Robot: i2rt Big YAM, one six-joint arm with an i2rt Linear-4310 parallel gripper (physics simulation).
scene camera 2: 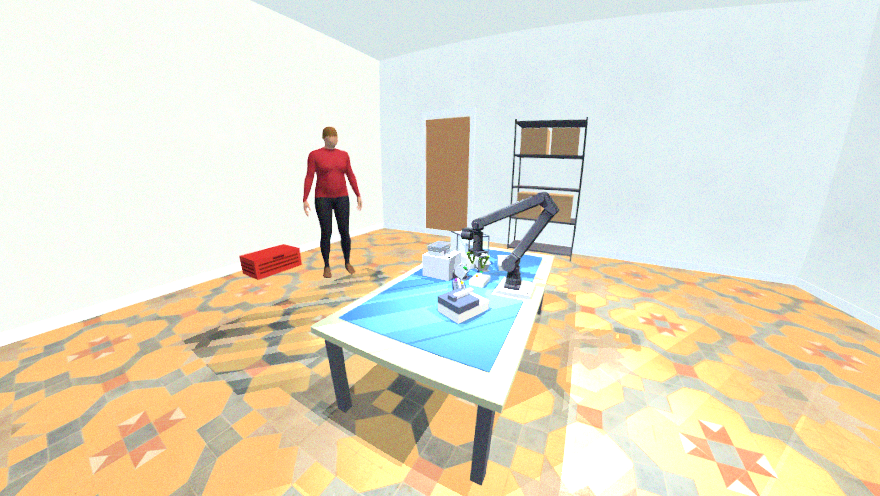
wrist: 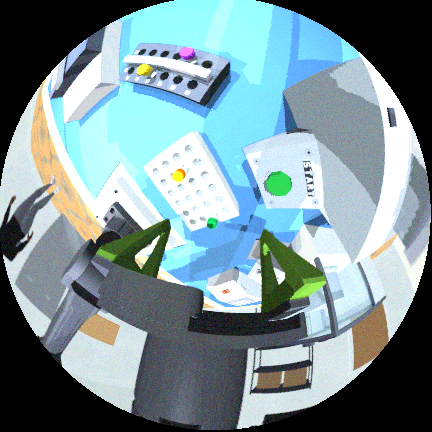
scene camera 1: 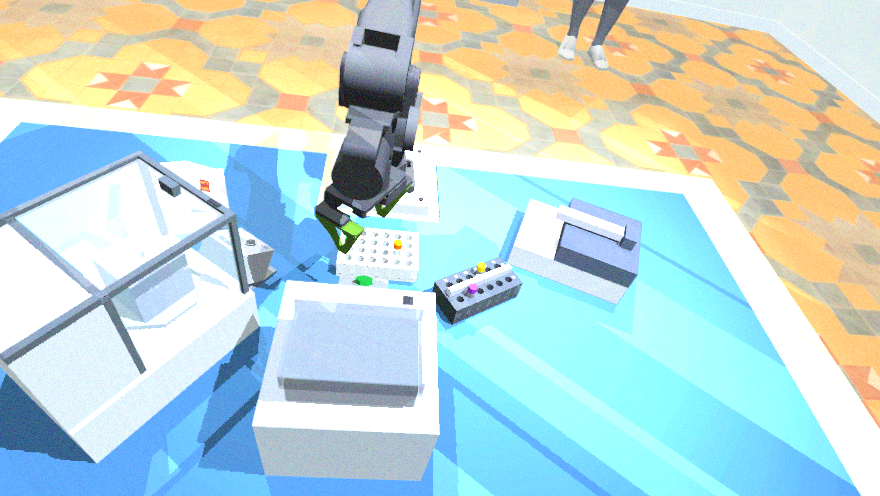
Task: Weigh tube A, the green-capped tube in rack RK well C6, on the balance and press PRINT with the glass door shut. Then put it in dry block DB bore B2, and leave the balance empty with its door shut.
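Pixels of known places: gripper, fingertip midpoint: (scene camera 2: 477, 266) (wrist: 214, 228) (scene camera 1: 362, 233); arm's base, link origin: (scene camera 2: 512, 285) (wrist: 127, 226).
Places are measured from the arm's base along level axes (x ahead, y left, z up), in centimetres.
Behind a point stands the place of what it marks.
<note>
Tube A, green-capped (wrist: 212, 223) @[x 20.4, y -5.5, z 3.2 cm], stands at the near corner of the white rack (scene camera 1: 377, 271) @[x 23.7, y -1.1, z -0.3 cm] (wrist: 196, 141) @[x 23.9, y 3.9, z 0.7 cm] in the wrist view; I cannot pick it out in scene camera 1, where a finger covers that corner. My gripper (scene camera 1: 364, 233) @[x 22.3, y -3.8, z 6.6 cm] (wrist: 214, 228) @[x 22.3, y -3.8, z 6.6 cm] is open and empty above this end of the rack, with the cap showing between its fingertips in the wrist view. The balance (scene camera 1: 203, 345) @[x 39.6, y -22.9, z 3.0 cm] (wrist: 331, 300) @[x 33.1, y -18.6, z 13.4 cm] has a dark-framed glass enclosure; I cannot tell how its door stands. The dark two-row dry block (scene camera 1: 456, 308) (wrist: 217, 92) holds a yellow-capped and a purple-capped tube under a white bar.
An orange-yellow cap (scene camera 1: 398, 244) @[x 21.0, y 2.0, z 3.2 cm] (wrist: 178, 175) @[x 20.8, y 1.9, z 3.2 cm] is in the rack. A green START button (scene camera 1: 363, 280) @[x 30.1, y -3.5, z 5.0 cm] (wrist: 278, 183) @[x 29.6, y -3.2, z 4.8 cm] sits beside the rack, by a large white box (scene camera 1: 345, 449) @[x 54.2, y -5.4, z 6.5 cm]. A white device with a slate lid (scene camera 1: 597, 246) @[x 21.9, y 34.7, z 5.7 cm] stands on the right. A small grey box (scene camera 1: 258, 261) @[x 25.2, y -18.5, z 2.7 cm] is beside the balance.
</note>
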